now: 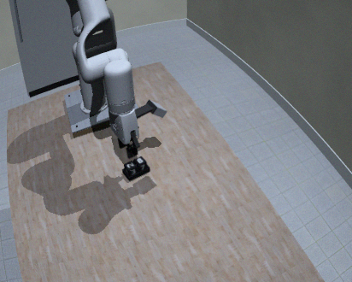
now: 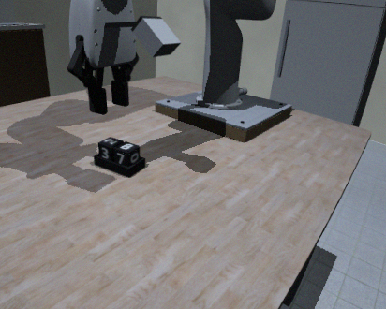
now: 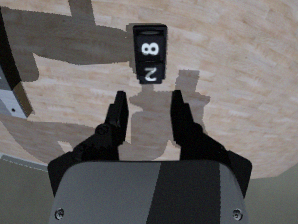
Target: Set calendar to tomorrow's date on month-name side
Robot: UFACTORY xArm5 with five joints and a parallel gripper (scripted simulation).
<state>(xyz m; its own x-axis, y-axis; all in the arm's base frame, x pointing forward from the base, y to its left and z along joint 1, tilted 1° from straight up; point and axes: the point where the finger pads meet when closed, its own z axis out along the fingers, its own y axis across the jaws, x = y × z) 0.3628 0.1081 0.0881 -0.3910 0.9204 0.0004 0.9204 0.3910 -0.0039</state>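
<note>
My hand is 110 mm above the tray, 20 mm to the right of it and 10 mm past it.
</note>
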